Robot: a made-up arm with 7 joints. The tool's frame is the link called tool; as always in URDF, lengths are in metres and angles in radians. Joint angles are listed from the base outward. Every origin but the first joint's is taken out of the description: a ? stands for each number. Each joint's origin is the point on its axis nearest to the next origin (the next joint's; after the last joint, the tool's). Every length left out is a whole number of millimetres.
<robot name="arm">
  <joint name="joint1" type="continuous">
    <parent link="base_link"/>
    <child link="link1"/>
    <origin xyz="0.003 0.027 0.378" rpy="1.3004 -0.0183 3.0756"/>
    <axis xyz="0 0 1"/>
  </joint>
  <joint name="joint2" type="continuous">
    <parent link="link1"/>
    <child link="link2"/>
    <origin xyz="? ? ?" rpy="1.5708 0 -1.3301"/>
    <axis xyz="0 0 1"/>
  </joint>
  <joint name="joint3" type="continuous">
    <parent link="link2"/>
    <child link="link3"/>
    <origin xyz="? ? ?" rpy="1.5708 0 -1.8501"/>
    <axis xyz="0 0 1"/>
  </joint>
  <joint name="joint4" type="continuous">
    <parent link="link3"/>
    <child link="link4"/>
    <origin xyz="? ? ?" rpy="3.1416 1.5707 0"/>
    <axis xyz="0 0 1"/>
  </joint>
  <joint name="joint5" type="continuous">
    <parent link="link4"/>
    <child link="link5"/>
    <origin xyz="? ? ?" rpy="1.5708 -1.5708 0"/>
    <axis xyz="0 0 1"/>
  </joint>
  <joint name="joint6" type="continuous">
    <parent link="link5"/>
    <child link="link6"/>
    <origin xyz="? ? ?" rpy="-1.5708 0 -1.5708"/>
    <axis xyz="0 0 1"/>
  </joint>
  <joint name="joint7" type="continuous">
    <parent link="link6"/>
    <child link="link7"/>
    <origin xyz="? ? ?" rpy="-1.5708 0 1.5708"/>
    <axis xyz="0 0 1"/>
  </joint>
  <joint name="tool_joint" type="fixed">
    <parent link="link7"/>
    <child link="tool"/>
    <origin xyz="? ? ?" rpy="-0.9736 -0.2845 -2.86"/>
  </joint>
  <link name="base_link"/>
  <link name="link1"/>
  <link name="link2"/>
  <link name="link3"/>
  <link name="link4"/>
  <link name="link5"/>
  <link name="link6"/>
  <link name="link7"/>
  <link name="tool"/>
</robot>
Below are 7 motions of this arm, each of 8 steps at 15 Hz.
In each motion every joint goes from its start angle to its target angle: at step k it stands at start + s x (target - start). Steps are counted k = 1, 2, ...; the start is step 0. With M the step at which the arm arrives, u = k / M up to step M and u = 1 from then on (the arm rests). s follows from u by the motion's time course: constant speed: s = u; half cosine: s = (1 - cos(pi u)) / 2; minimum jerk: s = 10 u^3 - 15 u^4 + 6 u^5.
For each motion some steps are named. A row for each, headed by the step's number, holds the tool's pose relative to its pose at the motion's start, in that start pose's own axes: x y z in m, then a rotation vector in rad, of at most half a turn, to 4 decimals.
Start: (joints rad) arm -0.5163 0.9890 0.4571 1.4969 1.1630 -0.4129 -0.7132
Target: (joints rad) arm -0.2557 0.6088 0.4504 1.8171 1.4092 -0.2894 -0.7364
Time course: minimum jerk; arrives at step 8
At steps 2, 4, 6, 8:
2: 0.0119 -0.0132 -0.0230 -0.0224 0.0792 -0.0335
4: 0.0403 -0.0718 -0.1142 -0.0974 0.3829 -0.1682
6: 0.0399 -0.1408 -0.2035 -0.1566 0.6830 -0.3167
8: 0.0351 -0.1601 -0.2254 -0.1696 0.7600 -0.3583

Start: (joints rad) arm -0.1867 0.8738 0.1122 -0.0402 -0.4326 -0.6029 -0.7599
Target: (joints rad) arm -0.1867 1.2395 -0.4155 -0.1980 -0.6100 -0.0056 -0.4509
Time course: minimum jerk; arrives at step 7
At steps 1, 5, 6, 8:
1: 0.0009 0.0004 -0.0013 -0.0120 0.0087 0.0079
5: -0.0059 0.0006 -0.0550 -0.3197 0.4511 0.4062
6: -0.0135 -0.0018 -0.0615 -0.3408 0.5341 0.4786
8: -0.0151 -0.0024 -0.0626 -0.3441 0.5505 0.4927

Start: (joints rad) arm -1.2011 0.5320 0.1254 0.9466 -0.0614 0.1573 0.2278
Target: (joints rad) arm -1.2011 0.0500 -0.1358 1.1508 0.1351 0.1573 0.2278
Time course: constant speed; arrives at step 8
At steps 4, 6, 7, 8:
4: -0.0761 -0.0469 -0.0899 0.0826 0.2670 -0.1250
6: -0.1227 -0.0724 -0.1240 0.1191 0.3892 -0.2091
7: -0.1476 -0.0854 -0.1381 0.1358 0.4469 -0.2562
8: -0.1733 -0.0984 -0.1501 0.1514 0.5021 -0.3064

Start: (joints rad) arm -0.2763 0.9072 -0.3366 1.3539 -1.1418 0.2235 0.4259
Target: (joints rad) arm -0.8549 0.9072 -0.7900 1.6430 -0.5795 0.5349 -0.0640
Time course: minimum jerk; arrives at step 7
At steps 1, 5, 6, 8:
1: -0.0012 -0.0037 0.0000 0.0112 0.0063 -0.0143
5: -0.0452 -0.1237 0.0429 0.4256 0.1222 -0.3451
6: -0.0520 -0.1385 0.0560 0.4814 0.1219 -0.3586
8: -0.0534 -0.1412 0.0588 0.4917 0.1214 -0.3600

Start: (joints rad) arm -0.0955 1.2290 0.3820 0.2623 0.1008 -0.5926 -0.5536
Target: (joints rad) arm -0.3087 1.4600 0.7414 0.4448 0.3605 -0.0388 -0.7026
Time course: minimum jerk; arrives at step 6
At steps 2, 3, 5, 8:
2: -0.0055 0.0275 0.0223 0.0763 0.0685 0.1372
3: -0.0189 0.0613 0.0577 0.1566 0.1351 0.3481
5: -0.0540 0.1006 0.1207 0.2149 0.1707 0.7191
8: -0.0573 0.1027 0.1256 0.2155 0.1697 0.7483

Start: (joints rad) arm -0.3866 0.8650 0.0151 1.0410 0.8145 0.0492 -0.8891
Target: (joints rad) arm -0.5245 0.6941 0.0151 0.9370 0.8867 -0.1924 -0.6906
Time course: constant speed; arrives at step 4
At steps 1, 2, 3, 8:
1: 0.0058 -0.0220 0.0183 0.0655 -0.1064 -0.0599
2: 0.0092 -0.0445 0.0368 0.1277 -0.2168 -0.1190
3: 0.0103 -0.0673 0.0554 0.1867 -0.3308 -0.1772
8: 0.0090 -0.0904 0.0738 0.2425 -0.4478 -0.2348

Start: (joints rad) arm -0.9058 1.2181 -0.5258 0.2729 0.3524 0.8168 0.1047
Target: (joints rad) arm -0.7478 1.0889 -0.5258 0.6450 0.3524 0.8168 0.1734
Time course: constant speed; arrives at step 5
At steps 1, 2, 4, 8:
1: -0.0059 -0.0055 -0.0210 0.0347 0.0714 0.0075
2: -0.0136 -0.0105 -0.0419 0.0722 0.1421 0.0134
4: -0.0346 -0.0183 -0.0827 0.1557 0.2814 0.0205
8: -0.0478 -0.0210 -0.1024 0.2015 0.3496 0.0215

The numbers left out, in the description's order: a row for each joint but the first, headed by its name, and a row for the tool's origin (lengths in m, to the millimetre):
joint2: 0.016 0.002 0
joint3: 0.237 -0.086 0
joint4: -0.004 0.031 0
joint5: 0.004 -0.153 0
joint6: 0.009 0.023 0
joint7: -0.002 -0.057 0
tool: -0.008 -0.005 0

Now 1 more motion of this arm.
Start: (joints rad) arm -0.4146 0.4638 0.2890 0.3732 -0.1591 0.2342 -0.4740
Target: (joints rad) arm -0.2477 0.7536 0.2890 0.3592 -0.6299 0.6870 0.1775
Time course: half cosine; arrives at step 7
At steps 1, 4, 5, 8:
1: -0.0023 0.0042 0.0035 -0.0025 -0.0180 0.0397
4: -0.0317 0.0429 0.0430 0.0139 -0.1826 0.4863
5: -0.0431 0.0527 0.0566 0.0405 -0.2227 0.6410
8: -0.0538 0.0599 0.0693 0.0759 -0.2513 0.7824

